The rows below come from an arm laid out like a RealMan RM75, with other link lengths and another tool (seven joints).
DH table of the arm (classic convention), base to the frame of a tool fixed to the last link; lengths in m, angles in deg. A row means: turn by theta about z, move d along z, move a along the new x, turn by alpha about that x. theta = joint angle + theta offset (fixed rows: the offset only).
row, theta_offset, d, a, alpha
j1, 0, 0.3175, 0, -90
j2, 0, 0, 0, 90
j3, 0, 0.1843, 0, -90
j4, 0, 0, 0, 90
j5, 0, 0.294, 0, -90
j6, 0, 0, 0, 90
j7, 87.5, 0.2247, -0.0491, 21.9
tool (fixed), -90, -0.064, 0, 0
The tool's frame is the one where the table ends.
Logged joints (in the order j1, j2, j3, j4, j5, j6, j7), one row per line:
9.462, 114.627, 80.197, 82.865, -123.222, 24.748, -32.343
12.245, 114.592, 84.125, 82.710, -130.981, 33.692, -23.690
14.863, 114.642, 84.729, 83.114, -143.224, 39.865, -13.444
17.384, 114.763, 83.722, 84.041, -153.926, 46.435, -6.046
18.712, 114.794, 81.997, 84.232, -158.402, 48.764, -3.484
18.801, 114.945, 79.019, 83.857, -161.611, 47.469, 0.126
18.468, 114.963, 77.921, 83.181, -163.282, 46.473, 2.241
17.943, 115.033, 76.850, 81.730, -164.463, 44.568, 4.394
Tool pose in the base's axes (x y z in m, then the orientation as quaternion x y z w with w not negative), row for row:
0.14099, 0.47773, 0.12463, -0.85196, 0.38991, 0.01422, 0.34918
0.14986, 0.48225, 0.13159, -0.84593, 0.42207, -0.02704, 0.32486
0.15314, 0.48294, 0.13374, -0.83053, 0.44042, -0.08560, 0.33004
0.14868, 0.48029, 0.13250, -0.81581, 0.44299, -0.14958, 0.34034
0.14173, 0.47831, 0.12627, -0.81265, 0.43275, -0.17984, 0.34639
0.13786, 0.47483, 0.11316, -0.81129, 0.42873, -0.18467, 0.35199
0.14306, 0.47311, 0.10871, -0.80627, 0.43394, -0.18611, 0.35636
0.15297, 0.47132, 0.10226, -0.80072, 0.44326, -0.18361, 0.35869
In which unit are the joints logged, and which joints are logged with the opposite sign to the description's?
The joints are logged in degrees. Opposite sign: none.
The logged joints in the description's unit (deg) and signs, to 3 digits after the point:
9.462, 114.627, 80.197, 82.865, -123.222, 24.748, -32.343
12.245, 114.592, 84.125, 82.710, -130.981, 33.692, -23.690
14.863, 114.642, 84.729, 83.114, -143.224, 39.865, -13.444
17.384, 114.763, 83.722, 84.041, -153.926, 46.435, -6.046
18.712, 114.794, 81.997, 84.232, -158.402, 48.764, -3.484
18.801, 114.945, 79.019, 83.857, -161.611, 47.469, 0.126
18.468, 114.963, 77.921, 83.181, -163.282, 46.473, 2.241
17.943, 115.033, 76.850, 81.730, -164.463, 44.568, 4.394

